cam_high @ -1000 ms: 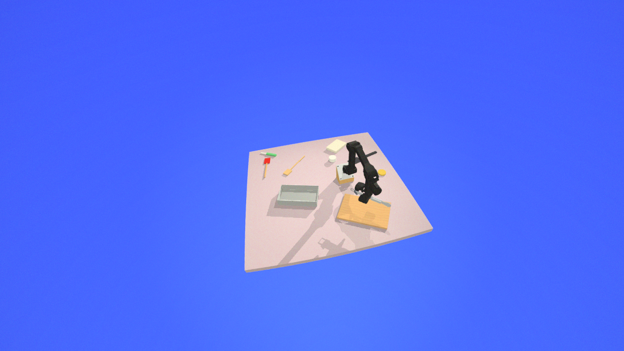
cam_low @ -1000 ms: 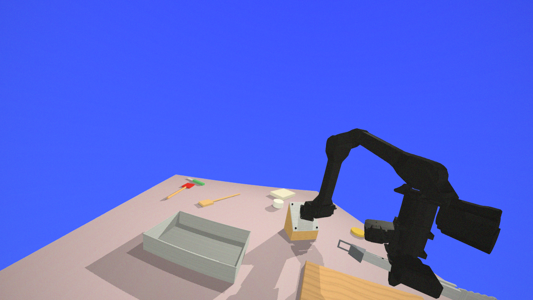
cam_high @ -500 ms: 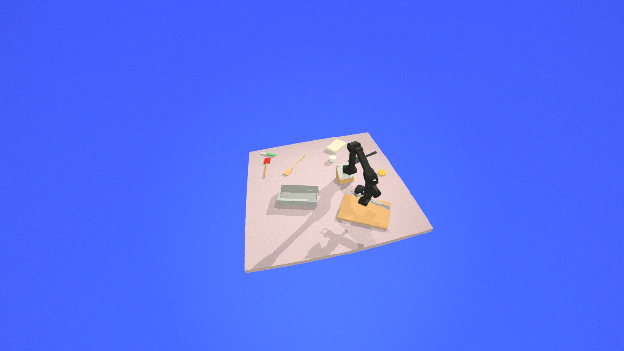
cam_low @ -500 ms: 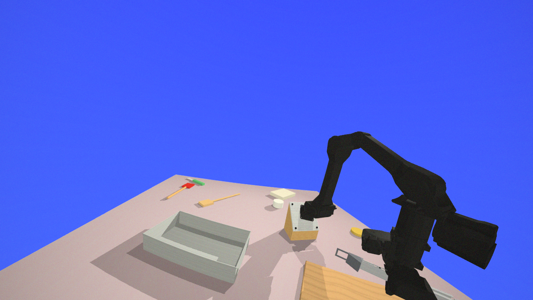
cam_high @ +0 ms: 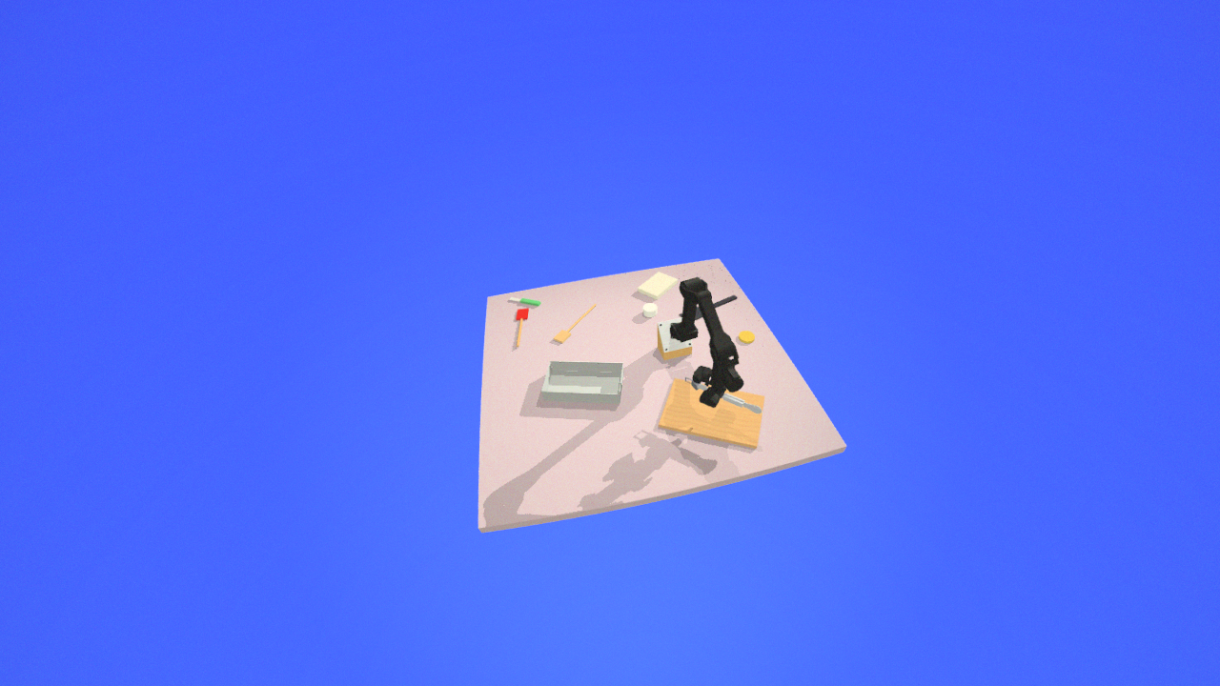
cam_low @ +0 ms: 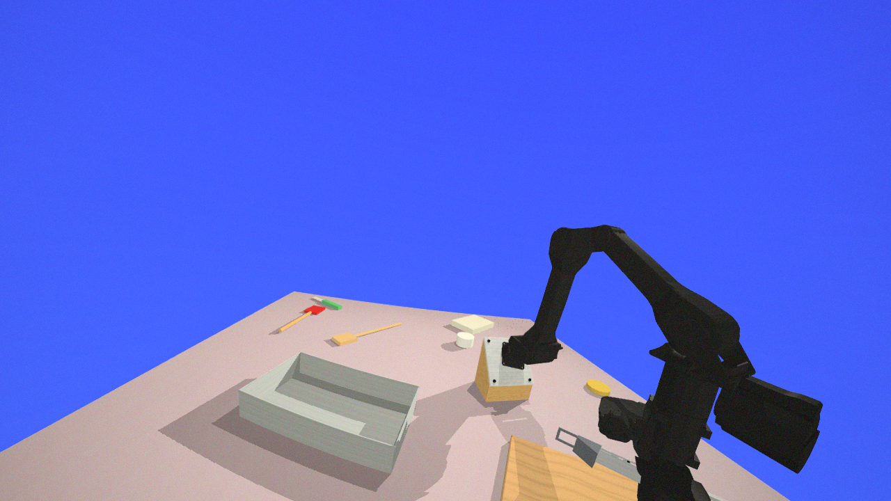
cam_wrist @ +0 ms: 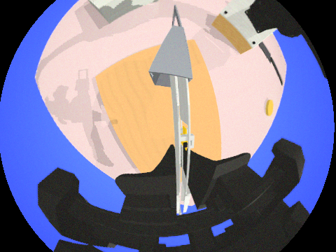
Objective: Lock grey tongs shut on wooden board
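The wooden board is 7 cm below my gripper tip. Round my gripper tip: yellow disc: 25 cm behind, 38 cm to the right, 7 cm below; then white cylinder: 14 cm ahead, 63 cm to the right, 6 cm below; then tin: 47 cm ahead, 21 cm to the right, 5 cm below.
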